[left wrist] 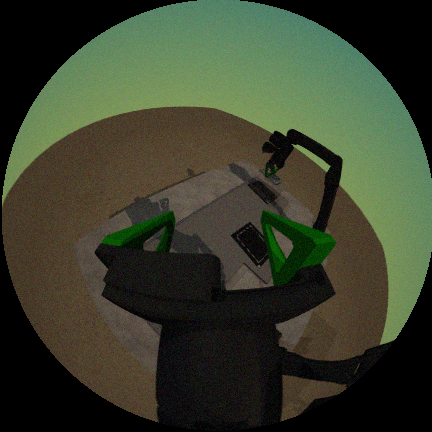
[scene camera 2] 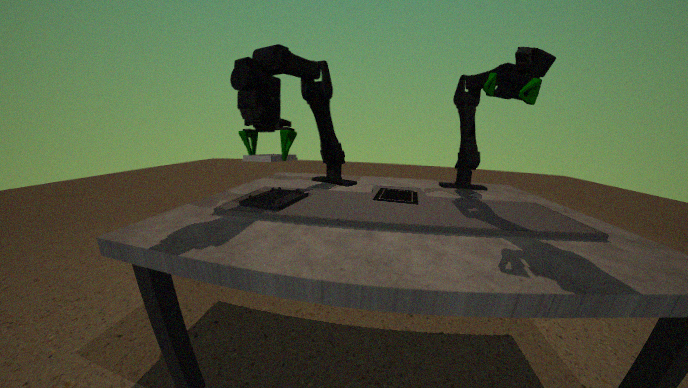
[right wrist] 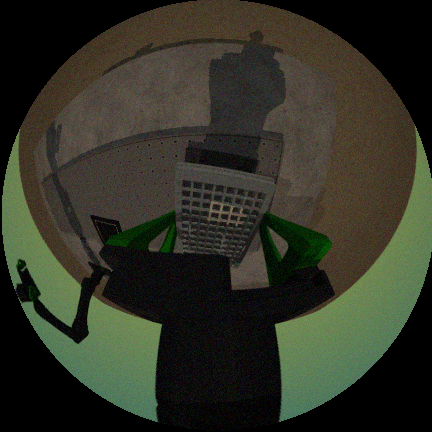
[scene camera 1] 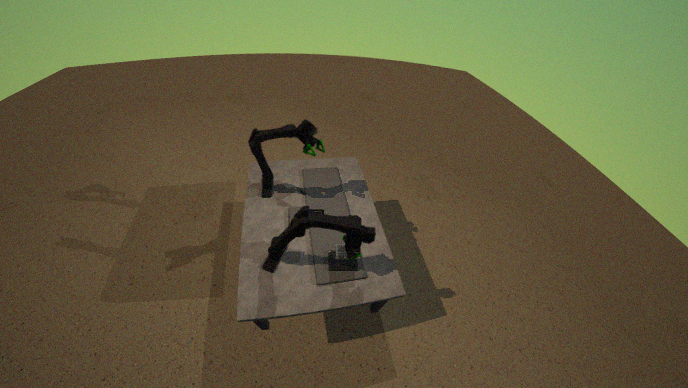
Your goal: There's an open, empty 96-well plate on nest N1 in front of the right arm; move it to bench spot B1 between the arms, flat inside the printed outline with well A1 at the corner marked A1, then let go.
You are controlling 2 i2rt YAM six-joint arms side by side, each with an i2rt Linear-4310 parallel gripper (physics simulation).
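Places are measured from the left arm's base along level axes (x down, y back, z left), in metres.
Pixels of known places: left gripper, fingertip midpoint: (left wrist: 217,214) (scene camera 2: 501,90) (scene camera 1: 320,153); right gripper, fingertip midpoint: (left wrist: 267,174) (right wrist: 217,214) (scene camera 1: 350,252); left arm's base at its link origin: (scene camera 2: 462,187) (right wrist: 100,268) (scene camera 1: 267,187); right arm's base at its link origin: (scene camera 2: 333,181) (scene camera 1: 275,256).
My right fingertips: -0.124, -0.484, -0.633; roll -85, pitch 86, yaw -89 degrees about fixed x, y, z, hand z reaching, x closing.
Observation:
For each thing: its top centre in the pictures, then the offset to it from my right fingertips, as dx, dy, dz. "pt": a spot on its surface instead. Level surfaces: height alone.
- pale 96-well plate at its top centre: (right wrist: 215,235) (scene camera 2: 271,153) (scene camera 1: 347,250) (left wrist: 271,173) -0.016, +0.015, +0.002
- dark nest N1 at its top centre: (right wrist: 214,199) (scene camera 2: 275,192) (scene camera 1: 343,259) (left wrist: 263,188) +0.089, +0.027, +0.005
- Bench spot B1 at a spot on its surface: (scene camera 2: 396,195) (left wrist: 252,240) pt +0.110, +0.176, +0.330
- grey perforated board at its surface level: dx +0.111
- stone-like table at its surface level: dx +0.124
The pale 96-well plate (scene camera 1: 340,251) (scene camera 2: 268,158) (right wrist: 223,205) is held between the green fingers of my right gripper (scene camera 1: 351,248) (scene camera 2: 269,155) (right wrist: 217,214), which is shut on it. It looks about level, raised above the dark nest N1 (scene camera 1: 343,265) (scene camera 2: 274,199) (left wrist: 263,192) (right wrist: 227,159). Bench spot B1 (scene camera 2: 396,195) (left wrist: 251,243) (right wrist: 106,228) is a dark rectangle with a light printed outline, and nothing stands on it. The A1 mark is too small to read. My left gripper (scene camera 1: 317,150) (scene camera 2: 510,92) (left wrist: 217,214) is open and empty, high above the table.
A grey perforated board (scene camera 1: 320,176) (scene camera 2: 325,215) (right wrist: 150,172) lies on the stone-like table (scene camera 1: 280,300) (scene camera 2: 310,255) under nest and spot. The right arm partly hides B1 in scene camera 1. Both arm bases stand along one long side of the table. Arm shadows cross the board.

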